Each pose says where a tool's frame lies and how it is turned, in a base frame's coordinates. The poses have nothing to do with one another.
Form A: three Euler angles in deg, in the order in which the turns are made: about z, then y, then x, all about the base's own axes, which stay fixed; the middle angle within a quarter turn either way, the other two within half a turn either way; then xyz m.
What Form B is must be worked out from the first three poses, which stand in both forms.
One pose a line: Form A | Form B
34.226 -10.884 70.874 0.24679 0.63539 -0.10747 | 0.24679 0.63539 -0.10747 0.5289 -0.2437 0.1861 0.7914
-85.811 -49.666 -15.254 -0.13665 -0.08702 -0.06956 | -0.13665 -0.08702 -0.06956 0.1952 -0.3869 -0.5715 0.6968
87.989 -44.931 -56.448 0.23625 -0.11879 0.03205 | 0.23625 -0.11879 0.03205 -0.5483 0.0613 0.6956 0.4602
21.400 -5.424 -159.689 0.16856 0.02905 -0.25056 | 0.16856 0.02905 -0.25056 -0.9677 0.1744 0.0785 0.1644
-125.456 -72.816 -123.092 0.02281 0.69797 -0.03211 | 0.02281 0.69797 -0.03211 -0.0729 -0.7585 -0.1017 0.6395
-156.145 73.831 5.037 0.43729 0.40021 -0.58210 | 0.43729 0.40021 -0.58210 -0.5798 0.1584 -0.7761 0.1909
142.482 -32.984 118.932 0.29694 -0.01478 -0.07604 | 0.29694 -0.01478 -0.07604 0.1290 -0.8284 0.3826 0.3882
